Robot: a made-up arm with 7 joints.
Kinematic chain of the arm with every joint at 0, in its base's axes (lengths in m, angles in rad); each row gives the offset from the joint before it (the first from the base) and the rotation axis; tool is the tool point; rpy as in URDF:
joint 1: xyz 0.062 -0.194 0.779 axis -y
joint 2: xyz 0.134 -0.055 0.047 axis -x
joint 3: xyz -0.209 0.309 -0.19 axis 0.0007 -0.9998 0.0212
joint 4: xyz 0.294 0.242 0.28 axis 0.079 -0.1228 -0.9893
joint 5: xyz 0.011 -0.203 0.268 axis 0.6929 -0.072 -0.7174
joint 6: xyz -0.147 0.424 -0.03 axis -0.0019 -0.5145 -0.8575
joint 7: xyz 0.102 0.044 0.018 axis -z
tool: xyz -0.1 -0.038 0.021 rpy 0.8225 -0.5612 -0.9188
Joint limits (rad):
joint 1: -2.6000..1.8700
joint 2: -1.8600..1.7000
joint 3: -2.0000..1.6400
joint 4: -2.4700..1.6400
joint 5: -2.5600..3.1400
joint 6: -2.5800..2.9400
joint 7: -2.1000..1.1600
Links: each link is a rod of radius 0.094 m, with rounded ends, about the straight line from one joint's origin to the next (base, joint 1, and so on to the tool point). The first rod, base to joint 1, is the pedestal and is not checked.
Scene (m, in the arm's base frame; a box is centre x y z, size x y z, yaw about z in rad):
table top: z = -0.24
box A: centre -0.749 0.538 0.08 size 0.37 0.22 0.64 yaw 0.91
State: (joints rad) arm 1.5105 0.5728 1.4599 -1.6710 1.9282 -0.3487 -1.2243
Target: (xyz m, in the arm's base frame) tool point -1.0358 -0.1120 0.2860
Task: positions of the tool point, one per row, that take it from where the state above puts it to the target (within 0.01 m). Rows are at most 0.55 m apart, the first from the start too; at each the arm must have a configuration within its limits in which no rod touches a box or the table.
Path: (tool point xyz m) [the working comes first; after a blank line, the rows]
Joints at the target: 1.5236 -0.5265 1.2430 -1.1637 2.2833 -0.3389 -1.2514
Straight joint move there: touches box A.

1: -0.2008 0.8661 0.1118
2: -0.3988 0.9242 0.3134
3: -0.4935 0.9751 0.5675
4: -0.4731 1.0182 0.8266
5: -0.6840 0.8595 0.9708
6: -0.9423 0.5879 0.9084
7: -1.0971 0.2463 0.6465
8: -1.0358 -0.1120 0.2859

